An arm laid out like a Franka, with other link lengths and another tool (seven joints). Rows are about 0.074 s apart.
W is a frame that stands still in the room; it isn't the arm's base.
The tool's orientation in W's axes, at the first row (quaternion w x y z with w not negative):
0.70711 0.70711 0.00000 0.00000
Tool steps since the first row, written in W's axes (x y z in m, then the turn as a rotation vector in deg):
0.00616 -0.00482 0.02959 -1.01 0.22 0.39
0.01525 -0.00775 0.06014 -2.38 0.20 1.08
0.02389 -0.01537 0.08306 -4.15 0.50 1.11
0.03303 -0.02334 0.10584 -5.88 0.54 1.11
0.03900 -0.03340 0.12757 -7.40 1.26 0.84
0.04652 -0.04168 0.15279 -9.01 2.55 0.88
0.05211 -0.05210 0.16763 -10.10 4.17 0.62
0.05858 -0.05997 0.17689 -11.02 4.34 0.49
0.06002 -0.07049 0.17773 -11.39 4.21 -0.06
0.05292 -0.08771 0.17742 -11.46 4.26 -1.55
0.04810 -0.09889 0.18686 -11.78 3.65 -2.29
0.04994 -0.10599 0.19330 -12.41 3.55 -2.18
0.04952 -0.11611 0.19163 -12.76 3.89 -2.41
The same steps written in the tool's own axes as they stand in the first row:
0.00616 0.02959 0.00482 -1.01 0.39 -0.22
0.01525 0.06014 0.00775 -2.38 1.08 -0.20
0.02389 0.08306 0.01537 -4.15 1.11 -0.50
0.03303 0.10584 0.02334 -5.88 1.11 -0.54
0.03900 0.12757 0.03340 -7.40 0.84 -1.26
0.04652 0.15279 0.04168 -9.01 0.88 -2.55
0.05211 0.16763 0.05210 -10.10 0.62 -4.17
0.05858 0.17689 0.05997 -11.02 0.49 -4.34
0.06002 0.17773 0.07049 -11.39 -0.06 -4.21
0.05292 0.17742 0.08771 -11.46 -1.55 -4.26
0.04810 0.18686 0.09889 -11.78 -2.29 -3.65
0.04994 0.19330 0.10599 -12.41 -2.18 -3.55
0.04952 0.19163 0.11611 -12.76 -2.41 -3.89

